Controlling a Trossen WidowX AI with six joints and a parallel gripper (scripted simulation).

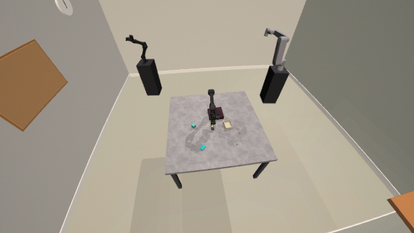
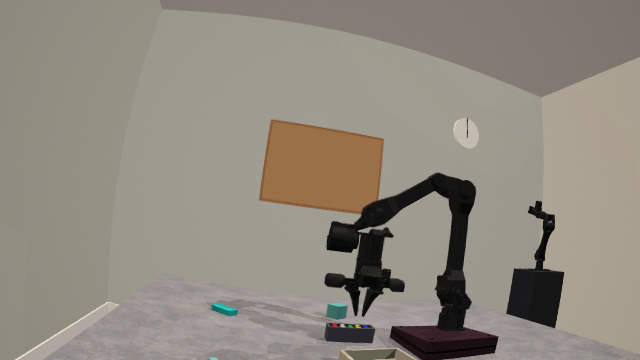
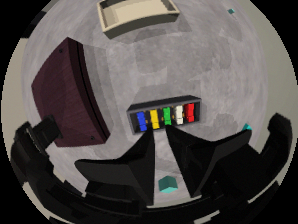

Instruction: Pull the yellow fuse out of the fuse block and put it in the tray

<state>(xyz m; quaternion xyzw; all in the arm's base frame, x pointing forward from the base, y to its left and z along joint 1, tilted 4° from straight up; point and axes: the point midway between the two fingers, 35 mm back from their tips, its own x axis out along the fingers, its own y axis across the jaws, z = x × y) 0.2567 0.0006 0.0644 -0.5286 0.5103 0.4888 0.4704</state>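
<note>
Right now my gripper tip is 4 cm above the yellow fuse. Round my gripper tip: beige tray: 21 cm to the left, 7 cm below, 1 cm behind; flat teal bar: 34 cm ahead, 12 cm to the right, 6 cm below; teal cube: 26 cm to the right, 5 cm below, 2 cm ahead.
</note>
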